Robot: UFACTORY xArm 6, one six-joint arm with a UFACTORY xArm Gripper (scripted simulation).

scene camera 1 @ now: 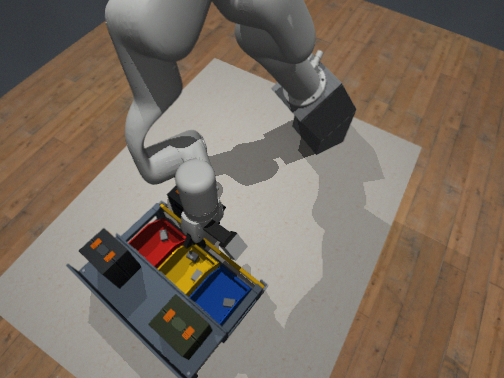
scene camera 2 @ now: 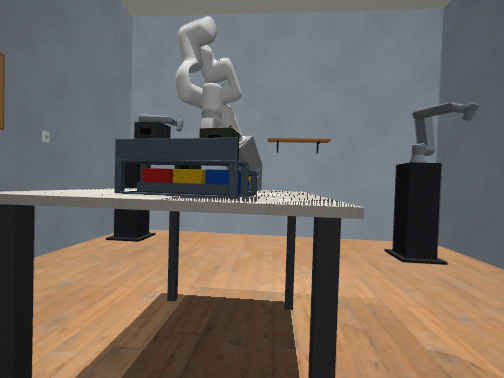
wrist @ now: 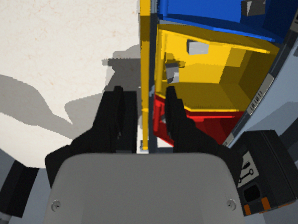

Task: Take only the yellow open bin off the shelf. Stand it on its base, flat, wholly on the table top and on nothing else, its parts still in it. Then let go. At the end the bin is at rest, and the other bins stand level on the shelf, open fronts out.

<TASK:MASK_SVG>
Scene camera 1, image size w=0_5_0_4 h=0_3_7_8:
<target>my gripper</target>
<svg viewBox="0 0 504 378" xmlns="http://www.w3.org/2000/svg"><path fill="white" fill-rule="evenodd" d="M182 212L181 227L183 233L187 235L183 243L185 248L196 244L199 247L205 248L206 243L203 238L207 234L221 242L219 246L233 260L237 260L248 247L237 232L229 232L220 225L220 220L223 218L226 207L219 198L217 213L207 221L193 221L186 216L184 211Z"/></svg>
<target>yellow open bin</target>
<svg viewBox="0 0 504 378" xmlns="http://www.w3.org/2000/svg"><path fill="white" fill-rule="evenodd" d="M197 245L194 245L194 247L192 245L187 249L184 246L177 248L158 268L188 297L209 274L219 268L217 261ZM202 271L202 275L196 281L191 280L190 277L192 277L196 269ZM189 250L199 255L196 262L186 257Z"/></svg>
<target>red bin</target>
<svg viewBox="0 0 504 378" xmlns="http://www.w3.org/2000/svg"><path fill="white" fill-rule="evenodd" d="M163 218L147 224L128 242L157 269L177 248L183 246L186 238L182 232ZM166 229L168 241L162 242L159 231Z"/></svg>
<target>blue bin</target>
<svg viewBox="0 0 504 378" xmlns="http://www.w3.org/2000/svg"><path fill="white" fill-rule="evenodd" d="M220 266L206 277L189 298L223 326L251 290L248 285L227 268ZM223 307L224 298L235 299L236 303L232 308Z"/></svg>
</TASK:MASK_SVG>
